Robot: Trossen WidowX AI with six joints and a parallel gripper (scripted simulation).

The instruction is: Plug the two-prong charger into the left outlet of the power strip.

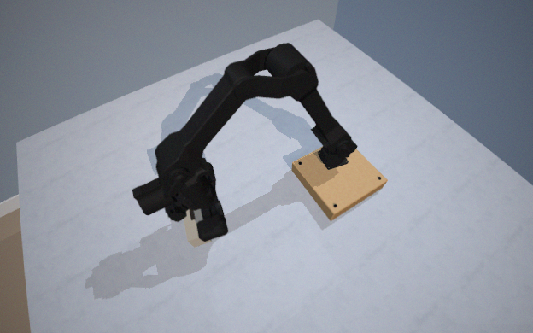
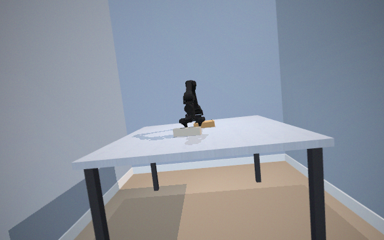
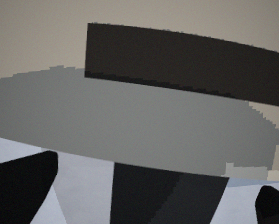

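Right now the charger is 2 cm ahead of my gripper tip and 1 cm above it.
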